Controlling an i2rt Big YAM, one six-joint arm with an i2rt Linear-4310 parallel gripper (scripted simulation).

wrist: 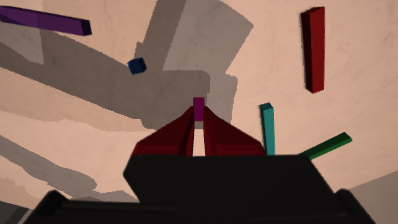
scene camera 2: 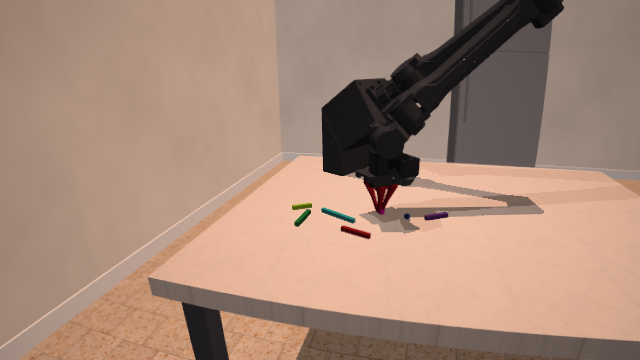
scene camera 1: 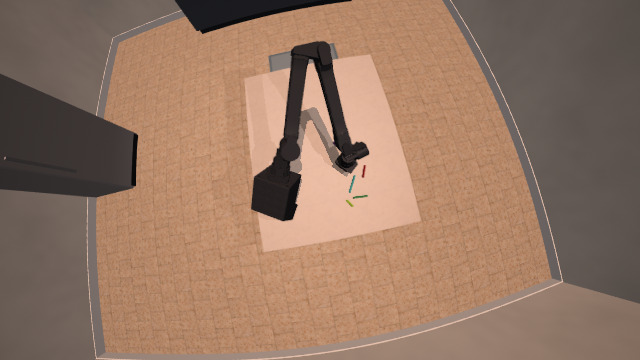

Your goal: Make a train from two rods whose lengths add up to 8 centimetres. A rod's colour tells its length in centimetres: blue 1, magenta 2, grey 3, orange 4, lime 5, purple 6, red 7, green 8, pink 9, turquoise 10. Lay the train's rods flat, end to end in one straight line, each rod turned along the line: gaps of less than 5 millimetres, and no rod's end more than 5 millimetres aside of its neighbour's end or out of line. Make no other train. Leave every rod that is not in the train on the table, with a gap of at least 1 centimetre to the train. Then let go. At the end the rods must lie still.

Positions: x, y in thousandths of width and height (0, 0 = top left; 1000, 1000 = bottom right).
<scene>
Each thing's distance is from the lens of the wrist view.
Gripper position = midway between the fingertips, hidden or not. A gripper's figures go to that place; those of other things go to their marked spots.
gripper (wrist: 499, 498): 13 cm
red rod (wrist: 788, 118): 14 cm
</scene>
